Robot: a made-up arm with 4 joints. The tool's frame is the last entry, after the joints. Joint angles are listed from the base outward. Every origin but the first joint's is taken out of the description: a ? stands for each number. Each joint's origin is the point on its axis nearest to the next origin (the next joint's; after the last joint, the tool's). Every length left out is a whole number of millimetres.
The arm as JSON. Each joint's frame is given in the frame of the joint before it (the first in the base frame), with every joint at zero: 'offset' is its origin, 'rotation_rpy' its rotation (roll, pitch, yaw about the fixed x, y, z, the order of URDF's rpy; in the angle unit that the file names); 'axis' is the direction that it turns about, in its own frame. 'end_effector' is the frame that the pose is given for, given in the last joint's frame.
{
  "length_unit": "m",
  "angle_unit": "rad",
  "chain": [
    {
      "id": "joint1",
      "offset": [
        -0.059,
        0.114,
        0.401
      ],
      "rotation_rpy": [
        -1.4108,
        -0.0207,
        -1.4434
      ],
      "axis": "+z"
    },
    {
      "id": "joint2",
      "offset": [
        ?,
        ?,
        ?
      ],
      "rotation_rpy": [
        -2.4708,
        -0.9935,
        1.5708
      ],
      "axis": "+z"
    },
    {
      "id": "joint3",
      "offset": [
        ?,
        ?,
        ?
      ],
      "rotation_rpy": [
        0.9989,
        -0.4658,
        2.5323
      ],
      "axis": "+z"
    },
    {
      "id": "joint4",
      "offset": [
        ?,
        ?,
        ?
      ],
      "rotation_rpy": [
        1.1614,
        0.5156,
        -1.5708
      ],
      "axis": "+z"
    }
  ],
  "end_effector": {
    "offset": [
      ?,
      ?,
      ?
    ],
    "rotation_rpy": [
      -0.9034,
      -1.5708,
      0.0
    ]
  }
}
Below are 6 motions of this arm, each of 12 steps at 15 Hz.
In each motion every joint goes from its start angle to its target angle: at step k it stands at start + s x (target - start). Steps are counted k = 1, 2, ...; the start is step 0. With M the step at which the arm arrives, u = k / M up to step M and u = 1 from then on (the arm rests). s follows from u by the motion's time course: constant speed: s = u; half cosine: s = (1 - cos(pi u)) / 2; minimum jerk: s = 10 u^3 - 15 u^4 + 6 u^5.
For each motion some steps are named. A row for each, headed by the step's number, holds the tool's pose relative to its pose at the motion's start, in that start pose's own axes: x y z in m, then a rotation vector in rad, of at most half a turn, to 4 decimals.
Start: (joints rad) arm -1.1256 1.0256 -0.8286 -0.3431
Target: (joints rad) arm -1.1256 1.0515 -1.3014 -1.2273
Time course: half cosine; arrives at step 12
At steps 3, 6, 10, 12:
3: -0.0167 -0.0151 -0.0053 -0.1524 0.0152 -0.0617
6: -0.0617 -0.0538 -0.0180 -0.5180 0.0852 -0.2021
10: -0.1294 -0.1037 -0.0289 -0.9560 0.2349 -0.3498
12: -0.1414 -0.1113 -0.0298 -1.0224 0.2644 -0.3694

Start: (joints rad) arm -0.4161 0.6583 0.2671 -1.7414
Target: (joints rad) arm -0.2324 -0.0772 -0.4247 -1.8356
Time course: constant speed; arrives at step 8
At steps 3, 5, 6, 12:
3: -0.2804 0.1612 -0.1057 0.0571 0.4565 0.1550
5: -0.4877 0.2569 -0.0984 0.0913 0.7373 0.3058
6: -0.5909 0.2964 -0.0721 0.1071 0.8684 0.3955
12: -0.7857 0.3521 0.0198 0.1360 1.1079 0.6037

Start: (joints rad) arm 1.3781 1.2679 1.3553 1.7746
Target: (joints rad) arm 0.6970 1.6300 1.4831 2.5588
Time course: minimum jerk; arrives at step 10
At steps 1, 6, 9, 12:
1: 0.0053 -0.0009 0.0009 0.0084 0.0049 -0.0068
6: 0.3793 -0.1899 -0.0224 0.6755 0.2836 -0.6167
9: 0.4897 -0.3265 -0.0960 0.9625 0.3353 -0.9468
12: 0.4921 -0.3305 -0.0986 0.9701 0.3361 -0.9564

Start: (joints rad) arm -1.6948 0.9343 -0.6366 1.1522
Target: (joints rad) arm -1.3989 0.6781 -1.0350 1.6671
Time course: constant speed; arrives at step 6
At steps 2, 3, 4, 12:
2: -0.1304 -0.1119 0.0874 0.1750 -0.2147 -0.1417
3: -0.2050 -0.1623 0.1183 0.2587 -0.3268 -0.2038
4: -0.2841 -0.2080 0.1405 0.3388 -0.4417 -0.2603
12: -0.4505 -0.2823 0.1590 0.4852 -0.6793 -0.3568

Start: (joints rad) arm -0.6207 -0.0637 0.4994 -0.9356
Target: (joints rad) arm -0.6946 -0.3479 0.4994 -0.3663
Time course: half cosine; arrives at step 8
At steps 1, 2, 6, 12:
1: -0.0049 0.0002 -0.0033 0.0259 0.0087 -0.0021
2: -0.0191 0.0006 -0.0125 0.0996 0.0334 -0.0094
6: -0.1184 -0.0003 -0.0679 0.5763 0.1806 -0.0988
12: -0.1407 -0.0009 -0.0786 0.6738 0.2072 -0.1263

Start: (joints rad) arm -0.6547 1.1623 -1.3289 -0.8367
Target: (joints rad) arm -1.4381 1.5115 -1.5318 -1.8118
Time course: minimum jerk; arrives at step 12
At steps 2, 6, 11, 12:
2: 0.0066 0.0031 0.0237 -0.0368 -0.0301 -0.0003
6: 0.0292 0.0560 0.3317 -0.4830 -0.4161 -0.0808
11: -0.0678 0.1247 0.6263 -0.8666 -0.7917 -0.3098
12: -0.0694 0.1255 0.6290 -0.8700 -0.7953 -0.3128

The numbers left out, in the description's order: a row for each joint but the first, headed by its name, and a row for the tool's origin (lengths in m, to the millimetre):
joint2: -0.249 0.189 0.0
joint3: 0.329 -0.238 0.0
joint4: -0.359 0.269 0.0
tool: 0.03 0.075 0.0

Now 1 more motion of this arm.
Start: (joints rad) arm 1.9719 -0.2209 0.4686 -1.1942
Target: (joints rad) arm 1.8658 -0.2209 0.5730 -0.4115
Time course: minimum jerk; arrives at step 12
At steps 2, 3, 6, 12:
2: 0.0011 -0.0021 0.0041 0.0256 -0.0023 0.0030
3: 0.0031 -0.0062 0.0120 0.0747 -0.0064 0.0090
6: 0.0152 -0.0321 0.0556 0.3613 -0.0234 0.0486
12: 0.0315 -0.0680 0.1034 0.7232 -0.0253 0.1073

